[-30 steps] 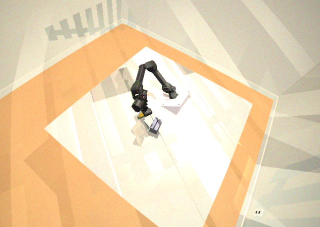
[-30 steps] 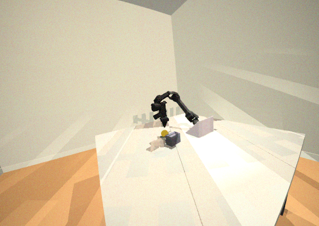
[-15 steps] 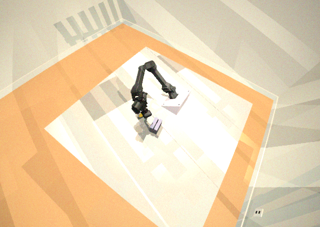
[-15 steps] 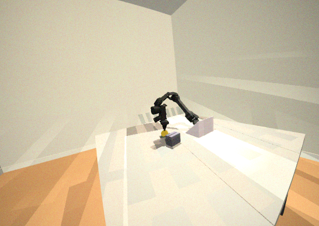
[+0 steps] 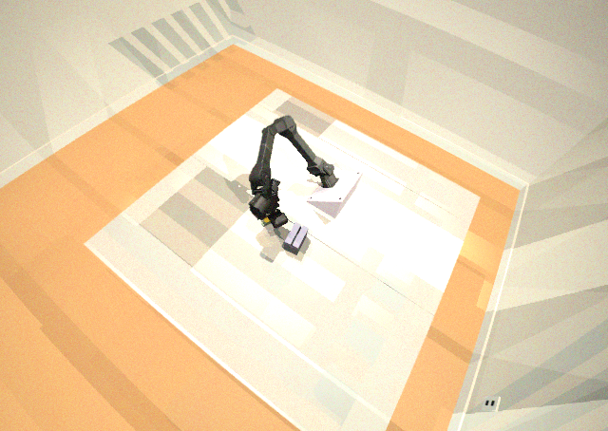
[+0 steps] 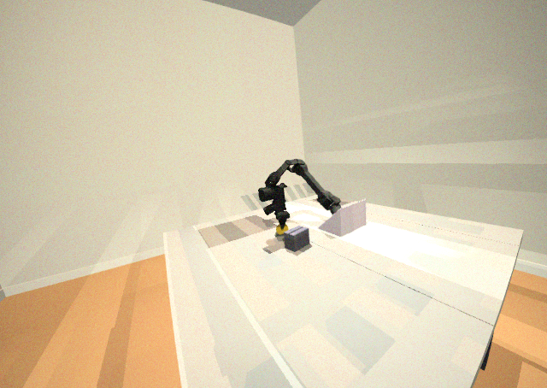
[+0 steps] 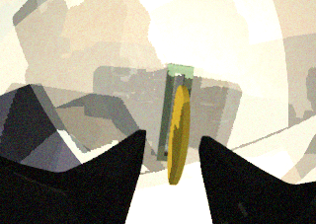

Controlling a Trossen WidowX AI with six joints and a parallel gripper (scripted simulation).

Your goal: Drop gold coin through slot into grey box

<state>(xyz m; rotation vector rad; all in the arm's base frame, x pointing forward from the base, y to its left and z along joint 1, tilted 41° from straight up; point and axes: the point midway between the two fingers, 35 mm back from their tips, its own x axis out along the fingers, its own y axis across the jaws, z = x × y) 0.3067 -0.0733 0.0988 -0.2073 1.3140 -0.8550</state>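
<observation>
Right now the gold coin is 10 mm below my gripper tip.
</observation>
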